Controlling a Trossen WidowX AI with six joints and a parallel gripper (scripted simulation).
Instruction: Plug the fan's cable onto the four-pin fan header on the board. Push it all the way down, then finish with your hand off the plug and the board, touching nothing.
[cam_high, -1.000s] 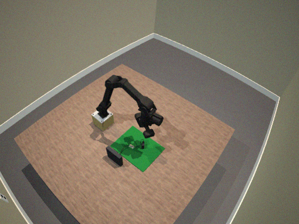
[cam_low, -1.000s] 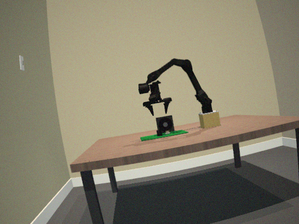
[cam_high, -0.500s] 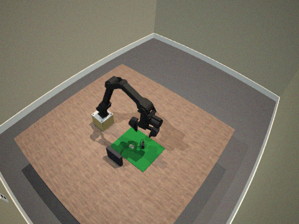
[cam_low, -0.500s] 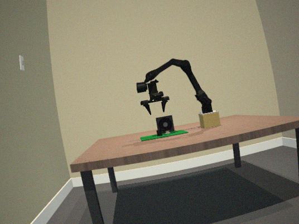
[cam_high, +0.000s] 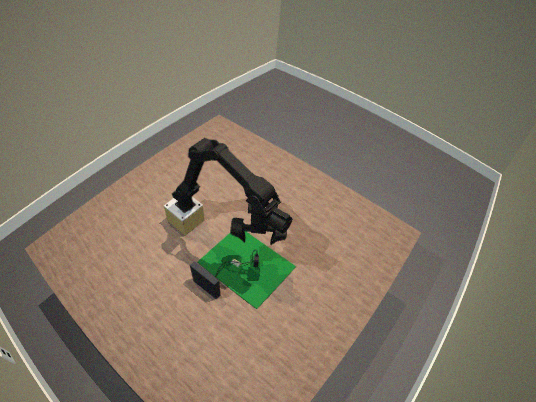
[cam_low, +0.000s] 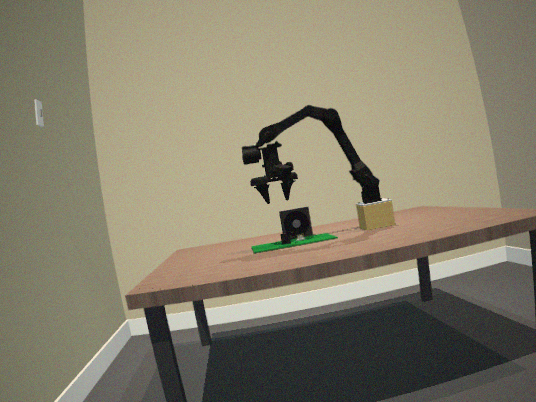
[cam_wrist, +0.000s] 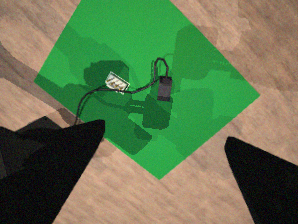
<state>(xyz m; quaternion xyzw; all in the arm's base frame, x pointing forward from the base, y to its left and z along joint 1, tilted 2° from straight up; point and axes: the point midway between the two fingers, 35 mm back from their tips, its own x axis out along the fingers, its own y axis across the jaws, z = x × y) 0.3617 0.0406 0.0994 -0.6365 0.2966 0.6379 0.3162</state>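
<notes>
My gripper tip is now 140 mm above the dark plug and 10 mm to the right of it. The rest, counted from my gripper tip: white four-pin header 160 mm below, 60 mm behind, 50 mm to the right; green board 170 mm below, 30 mm behind, 20 mm to the right; black fan 200 mm to the right, 100 mm below, 60 mm behind.
</notes>
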